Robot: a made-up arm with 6 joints.
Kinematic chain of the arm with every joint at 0, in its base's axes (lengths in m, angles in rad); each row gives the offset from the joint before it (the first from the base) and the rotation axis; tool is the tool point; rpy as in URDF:
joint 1: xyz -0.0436 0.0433 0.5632 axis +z
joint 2: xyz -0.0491 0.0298 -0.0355 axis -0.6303 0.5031 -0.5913
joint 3: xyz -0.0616 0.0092 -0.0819 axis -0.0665 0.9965 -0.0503
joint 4: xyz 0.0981 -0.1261 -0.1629 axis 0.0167 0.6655 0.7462
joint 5: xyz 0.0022 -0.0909 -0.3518 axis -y
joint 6: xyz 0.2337 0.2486 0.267 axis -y
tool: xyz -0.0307 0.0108 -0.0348 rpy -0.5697 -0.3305 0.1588
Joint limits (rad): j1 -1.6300..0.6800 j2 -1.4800..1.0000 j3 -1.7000..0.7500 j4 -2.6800..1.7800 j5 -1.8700..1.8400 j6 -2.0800..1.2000
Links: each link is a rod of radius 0.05 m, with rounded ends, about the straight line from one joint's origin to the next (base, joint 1, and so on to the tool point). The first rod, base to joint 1, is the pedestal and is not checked.
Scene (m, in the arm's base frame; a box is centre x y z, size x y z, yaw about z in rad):
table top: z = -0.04
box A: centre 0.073 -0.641 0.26 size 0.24 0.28 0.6 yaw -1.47
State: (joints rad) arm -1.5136 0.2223 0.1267 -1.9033 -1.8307 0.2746
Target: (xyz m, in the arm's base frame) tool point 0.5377 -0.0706 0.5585
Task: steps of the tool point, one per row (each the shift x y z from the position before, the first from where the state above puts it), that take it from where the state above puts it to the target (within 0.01 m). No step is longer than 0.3 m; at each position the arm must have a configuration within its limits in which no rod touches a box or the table.
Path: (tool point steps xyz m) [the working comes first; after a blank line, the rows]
Joints at the target: -0.2652 -0.8286 -0.2394 -1.1642 -0.8956 0.1177
Straight joint move there: touches box A.

1: 0.0474 -0.0446 0.1442
2: 0.0754 -0.0115 0.1357
3: 0.0956 0.0219 0.1139
4: 0.1060 0.0504 0.0818
5: 0.1063 0.0691 0.0428
6: 0.0983 0.0750 0.0029
7: 0.0249 -0.1175 -0.0351
8: 0.1105 -0.1022 -0.0511
9: 0.1861 -0.0316 -0.0534
10: 0.2151 0.0830 -0.0402
11: 0.1729 0.2086 -0.0142

